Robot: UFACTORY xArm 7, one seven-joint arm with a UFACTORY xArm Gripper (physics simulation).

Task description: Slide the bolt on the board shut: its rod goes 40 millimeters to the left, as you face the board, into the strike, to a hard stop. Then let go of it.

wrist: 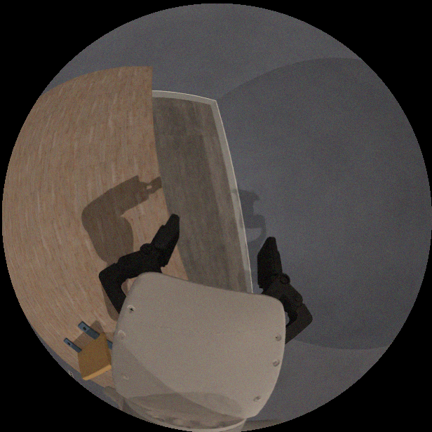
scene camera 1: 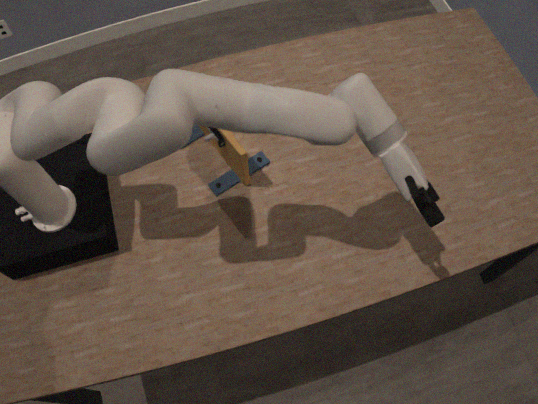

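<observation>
From scene camera 1 you'd see the gripper (scene camera 1: 435,212), and the wrist view has the gripper (wrist: 221,236) too.
</observation>
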